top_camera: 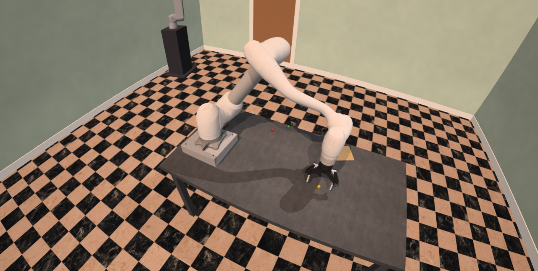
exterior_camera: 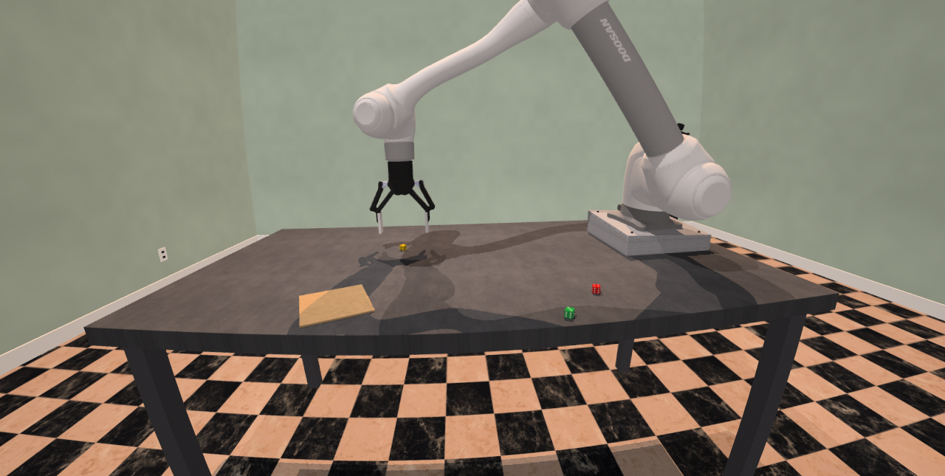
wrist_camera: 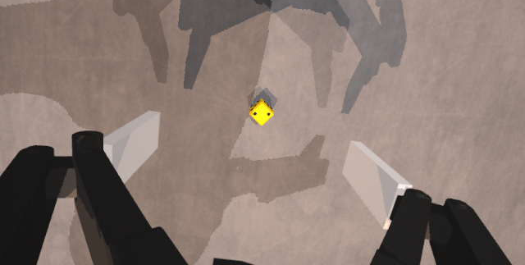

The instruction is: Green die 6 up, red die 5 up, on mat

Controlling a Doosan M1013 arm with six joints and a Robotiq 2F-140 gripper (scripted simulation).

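Right now my hand is 6 cm above the yellow die, 1 cm to the right of it and 1 cm short of it. Also, from my hand: red die (44 cm to the left, 40 cm behind, 6 cm below); orange mat (36 cm to the left, 16 cm ahead, 6 cm below); green die (52 cm to the left, 29 cm behind, 6 cm below).
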